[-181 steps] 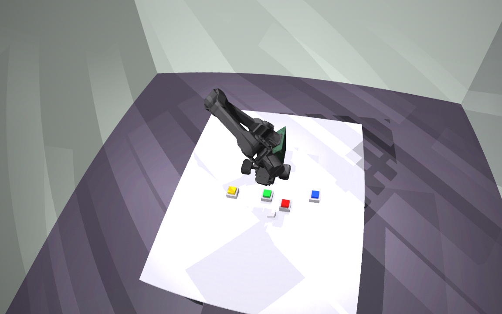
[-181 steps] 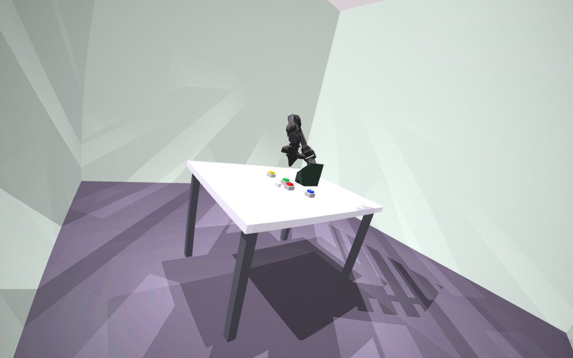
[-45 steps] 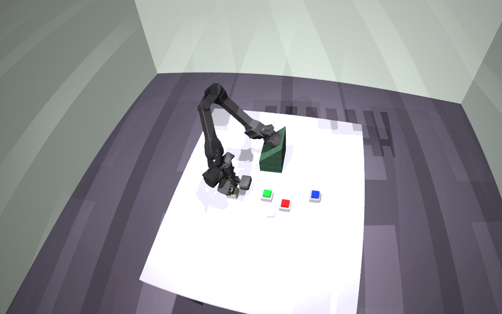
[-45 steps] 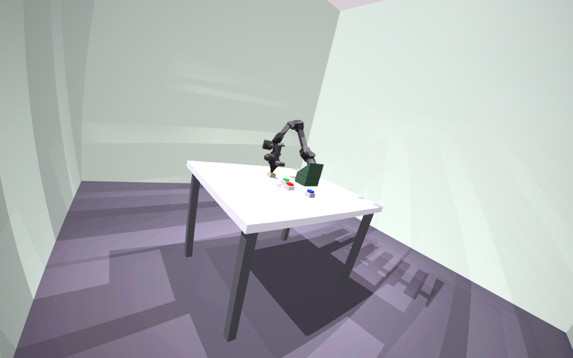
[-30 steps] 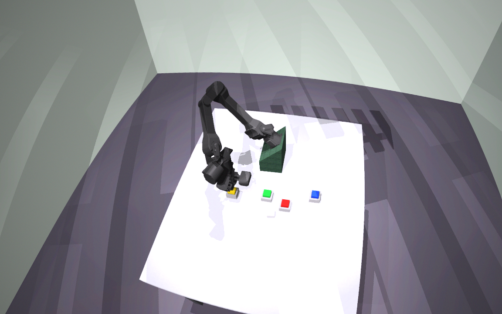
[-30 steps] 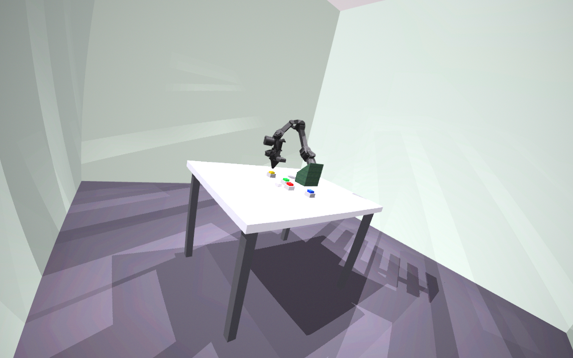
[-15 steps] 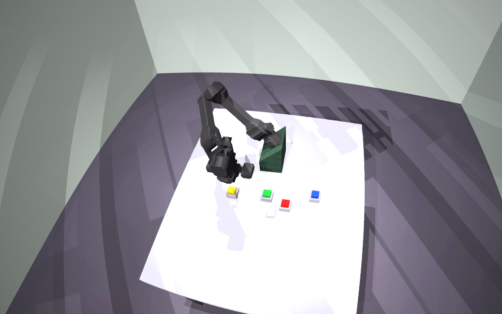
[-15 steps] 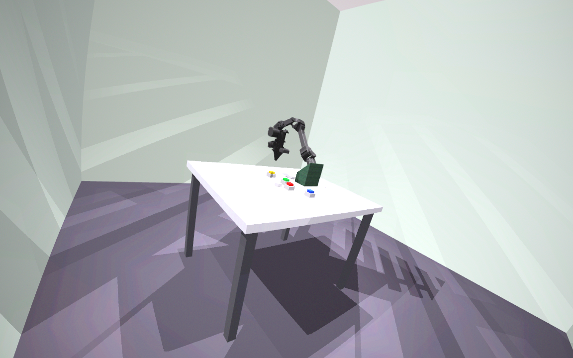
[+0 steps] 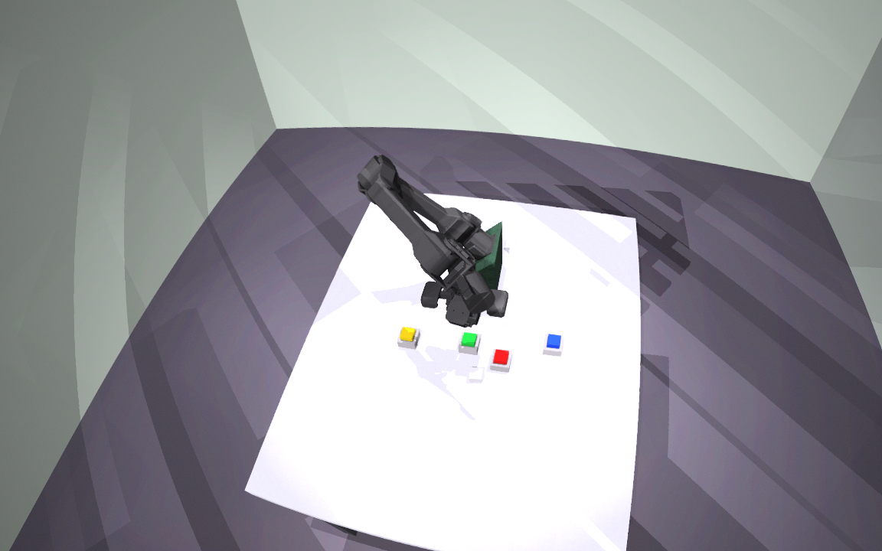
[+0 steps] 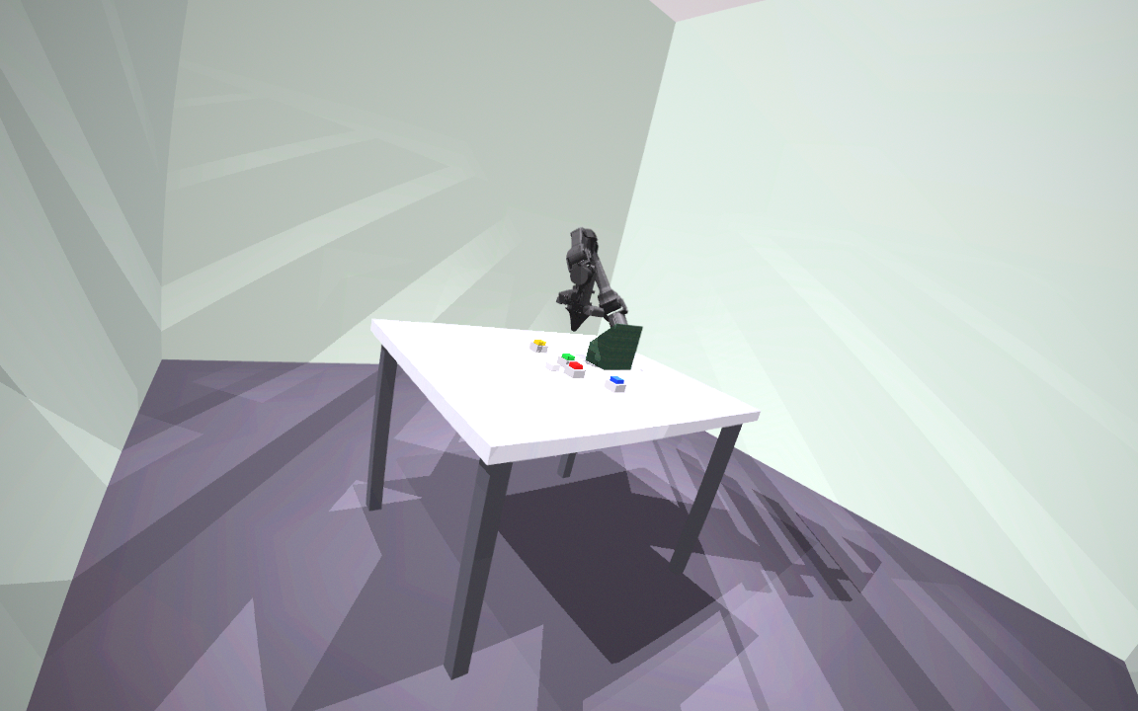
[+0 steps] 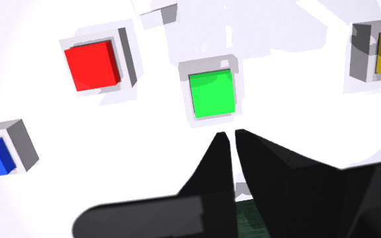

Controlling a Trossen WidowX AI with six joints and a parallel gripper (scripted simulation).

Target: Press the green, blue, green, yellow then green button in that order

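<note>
The green button is 10 mm behind my gripper tip and 90 mm below it. From my gripper tip the other things lie so: white block: 80 mm ahead, 40 mm to the left, 110 mm below; then yellow button: 10 mm ahead, 160 mm to the right, 90 mm below; then red button: 30 mm ahead, 90 mm to the left, 90 mm below.
</note>
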